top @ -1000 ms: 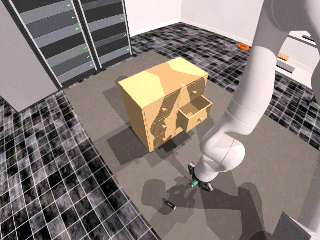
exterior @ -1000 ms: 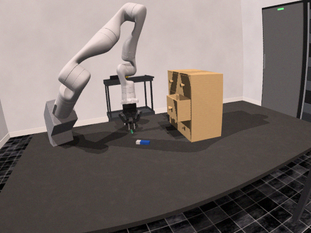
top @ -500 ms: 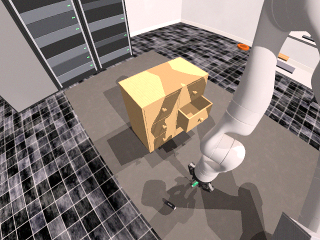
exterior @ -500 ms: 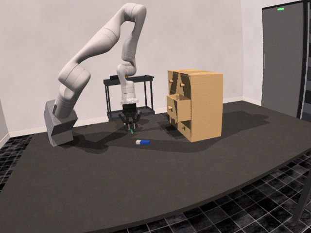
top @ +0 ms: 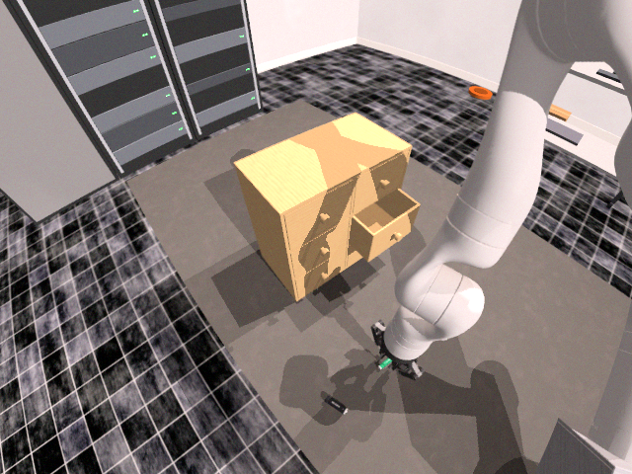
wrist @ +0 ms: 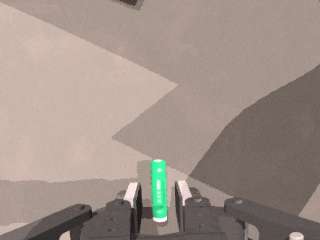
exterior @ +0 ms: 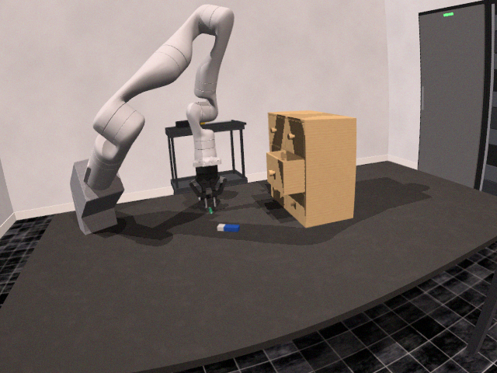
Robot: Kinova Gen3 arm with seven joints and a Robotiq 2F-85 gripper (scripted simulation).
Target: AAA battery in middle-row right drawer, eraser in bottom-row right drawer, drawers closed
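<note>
The green AAA battery is 3 cm below my hand. From my hand the other things lie so: dark AAA battery 2 cm ahead, 14 cm to the left, 3 cm below; white eraser 1 cm behind, 17 cm to the right, 3 cm below.
</note>
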